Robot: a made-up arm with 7 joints.
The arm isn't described. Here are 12 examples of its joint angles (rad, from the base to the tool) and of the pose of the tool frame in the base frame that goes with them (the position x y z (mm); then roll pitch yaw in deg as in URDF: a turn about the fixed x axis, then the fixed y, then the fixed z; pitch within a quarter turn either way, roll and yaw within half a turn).
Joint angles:
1: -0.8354 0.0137 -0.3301 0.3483 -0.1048 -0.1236 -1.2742
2: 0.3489 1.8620 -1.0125 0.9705 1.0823 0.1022 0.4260
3: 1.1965 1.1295 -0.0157 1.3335 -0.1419 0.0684 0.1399
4: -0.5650 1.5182 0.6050 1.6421 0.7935 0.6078 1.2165
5: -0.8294 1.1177 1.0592 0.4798 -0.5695 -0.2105 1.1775
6: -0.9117 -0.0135 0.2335 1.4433 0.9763 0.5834 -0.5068
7: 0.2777 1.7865 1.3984 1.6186 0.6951 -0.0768 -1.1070
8: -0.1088 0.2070 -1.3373 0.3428 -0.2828 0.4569 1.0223
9: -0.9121 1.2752 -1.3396 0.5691 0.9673 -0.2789 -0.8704
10: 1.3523 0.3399 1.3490 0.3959 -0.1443 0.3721 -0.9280
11: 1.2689 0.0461 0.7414 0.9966 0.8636 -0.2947 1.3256
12: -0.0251 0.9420 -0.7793 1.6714 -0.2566 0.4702 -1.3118
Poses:
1: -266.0 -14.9 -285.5 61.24 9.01 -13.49
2: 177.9 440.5 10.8 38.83 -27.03 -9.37
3: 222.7 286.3 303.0 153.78 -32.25 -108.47
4: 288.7 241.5 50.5 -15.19 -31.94 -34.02
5: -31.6 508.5 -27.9 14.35 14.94 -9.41
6: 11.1 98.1 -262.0 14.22 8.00 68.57
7: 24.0 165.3 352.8 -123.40 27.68 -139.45
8: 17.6 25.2 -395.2 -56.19 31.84 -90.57
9: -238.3 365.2 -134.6 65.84 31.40 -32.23
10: 370.8 278.3 72.3 -22.21 -15.39 116.21
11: 392.3 226.3 188.2 171.06 4.46 133.05
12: 182.9 60.6 -222.1 124.33 -24.03 -86.76
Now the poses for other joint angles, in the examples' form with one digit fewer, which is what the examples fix.
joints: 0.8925 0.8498 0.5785 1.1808 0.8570 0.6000 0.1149
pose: 215 346 212 -112.2 -40.8 128.5
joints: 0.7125 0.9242 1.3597 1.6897 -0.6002 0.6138 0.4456
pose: -24 334 199 -134.1 -66.7 -136.4
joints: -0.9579 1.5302 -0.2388 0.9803 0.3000 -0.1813 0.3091
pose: 55 399 -172 18.6 13.9 -49.9
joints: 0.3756 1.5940 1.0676 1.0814 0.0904 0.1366 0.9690
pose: 40 380 327 123.1 -48.0 -93.6
